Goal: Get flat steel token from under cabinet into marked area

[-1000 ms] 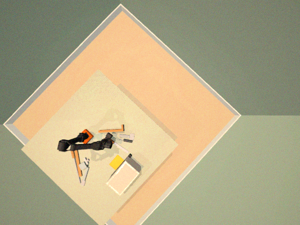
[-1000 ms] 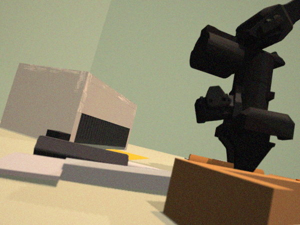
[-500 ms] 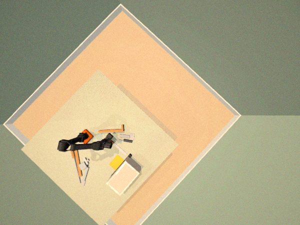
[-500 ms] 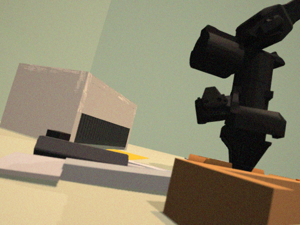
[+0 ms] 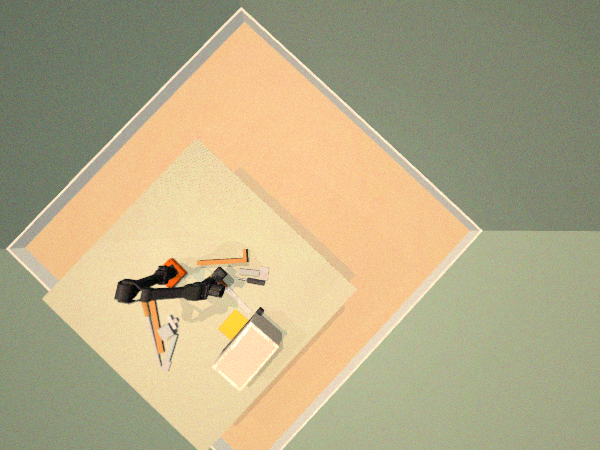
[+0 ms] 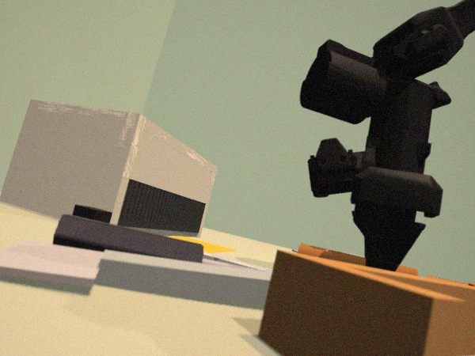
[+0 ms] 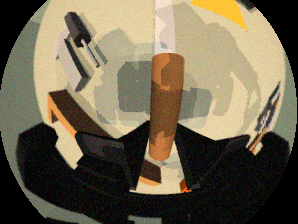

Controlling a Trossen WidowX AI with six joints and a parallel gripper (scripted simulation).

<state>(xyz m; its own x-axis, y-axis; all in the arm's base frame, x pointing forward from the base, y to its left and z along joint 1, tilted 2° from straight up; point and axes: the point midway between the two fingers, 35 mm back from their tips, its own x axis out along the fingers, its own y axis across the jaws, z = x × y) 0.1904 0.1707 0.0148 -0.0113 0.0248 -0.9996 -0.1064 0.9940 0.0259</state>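
The dark screwdriver is 140 mm to the left of my gripper tip and 120 mm ahead of it. Also, from my gripper tip: token: 410 mm ahead, 30 mm to the right, 10 mm below; then orange stick: 440 mm to the right.
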